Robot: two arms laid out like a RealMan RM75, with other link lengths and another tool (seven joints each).
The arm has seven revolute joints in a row. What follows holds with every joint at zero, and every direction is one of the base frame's.
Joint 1 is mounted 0.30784 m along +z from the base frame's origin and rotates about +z.
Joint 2 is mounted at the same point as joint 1 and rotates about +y.
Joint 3 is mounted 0.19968 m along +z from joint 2 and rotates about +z.
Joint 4 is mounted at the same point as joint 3 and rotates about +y.
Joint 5 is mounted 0.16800 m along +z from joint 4 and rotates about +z.
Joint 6 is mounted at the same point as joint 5 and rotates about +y.
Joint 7 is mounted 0.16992 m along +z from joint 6 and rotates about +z.
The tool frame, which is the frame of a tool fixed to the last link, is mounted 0.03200 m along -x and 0.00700 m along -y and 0.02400 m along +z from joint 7; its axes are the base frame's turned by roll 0.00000, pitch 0.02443 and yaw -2.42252 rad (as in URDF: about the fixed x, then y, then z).
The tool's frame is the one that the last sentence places.
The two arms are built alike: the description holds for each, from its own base.
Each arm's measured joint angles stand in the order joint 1, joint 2, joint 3, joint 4, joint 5, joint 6, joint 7.
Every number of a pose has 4 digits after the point. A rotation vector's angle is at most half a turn.
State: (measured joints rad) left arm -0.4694 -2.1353 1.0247 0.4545 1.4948 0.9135 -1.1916; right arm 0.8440 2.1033 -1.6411 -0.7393 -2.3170 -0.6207 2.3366
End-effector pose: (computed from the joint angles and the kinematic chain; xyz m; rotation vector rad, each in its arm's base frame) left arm -0.2508 0.3237 0.0001 0.0073 2.7809 1.1213; right arm 0.1053 0.4022 -0.0178 -1.4897 -2.4286 -0.8848
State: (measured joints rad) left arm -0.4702 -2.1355 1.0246 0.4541 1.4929 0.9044 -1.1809; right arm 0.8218 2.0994 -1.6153 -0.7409 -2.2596 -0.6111 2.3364
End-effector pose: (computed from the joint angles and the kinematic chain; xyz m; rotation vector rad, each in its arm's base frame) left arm -0.2522 0.3247 0.0008 0.0161 2.7868 1.1332; right arm 0.1087 0.4048 -0.0117 -1.5579 -2.3330 -0.8532
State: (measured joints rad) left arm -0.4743 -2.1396 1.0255 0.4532 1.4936 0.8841 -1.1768; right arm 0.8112 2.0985 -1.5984 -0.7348 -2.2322 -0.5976 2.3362
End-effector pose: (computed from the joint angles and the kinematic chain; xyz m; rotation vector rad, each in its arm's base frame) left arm -0.2535 0.3262 0.0000 0.0140 2.7966 1.1458; right arm 0.1119 0.4073 -0.0077 -1.5921 -2.2750 -0.8461
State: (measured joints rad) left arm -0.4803 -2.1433 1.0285 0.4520 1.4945 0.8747 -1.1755; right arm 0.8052 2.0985 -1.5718 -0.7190 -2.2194 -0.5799 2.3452
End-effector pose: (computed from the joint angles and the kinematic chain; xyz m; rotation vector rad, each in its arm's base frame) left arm -0.2523 0.3272 -0.0016 0.0189 2.8011 1.1452; right arm 0.1179 0.4116 -0.0024 -1.6328 -2.2075 -0.8541
